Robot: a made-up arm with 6 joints.
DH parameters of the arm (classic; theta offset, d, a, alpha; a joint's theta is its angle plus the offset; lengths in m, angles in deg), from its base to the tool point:
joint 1: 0 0.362 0 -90
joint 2: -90 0 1.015 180
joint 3: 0 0 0 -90
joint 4: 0 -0.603 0 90
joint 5: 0 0.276 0 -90
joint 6: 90 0 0 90
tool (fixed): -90 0 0 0
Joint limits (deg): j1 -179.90..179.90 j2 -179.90..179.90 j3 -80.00..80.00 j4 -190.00..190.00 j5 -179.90..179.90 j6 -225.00..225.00
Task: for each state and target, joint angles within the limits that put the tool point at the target. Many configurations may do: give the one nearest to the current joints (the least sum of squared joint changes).
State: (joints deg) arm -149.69 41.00 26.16 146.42 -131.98 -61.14
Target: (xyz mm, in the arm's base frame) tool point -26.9 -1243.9 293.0
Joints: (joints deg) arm -103.43 63.33 -4.16 162.12 -131.98 -61.14
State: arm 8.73 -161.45 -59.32 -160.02 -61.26 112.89
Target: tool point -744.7 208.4 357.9
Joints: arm 4.83 -126.42 -39.91 -168.38 -61.26 112.89
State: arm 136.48 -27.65 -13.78 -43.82 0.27 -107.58
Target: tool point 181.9 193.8 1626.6
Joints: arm 133.28 -27.57 16.52 -16.02 0.27 -107.58
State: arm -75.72 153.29 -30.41 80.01 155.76 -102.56
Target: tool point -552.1 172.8 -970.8
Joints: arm -28.52 179.80 6.18 66.12 155.76 -102.56
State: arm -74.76 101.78 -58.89 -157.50 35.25 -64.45
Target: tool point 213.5 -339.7 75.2
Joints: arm -91.45 109.46 -60.04 -143.55 35.25 -64.45
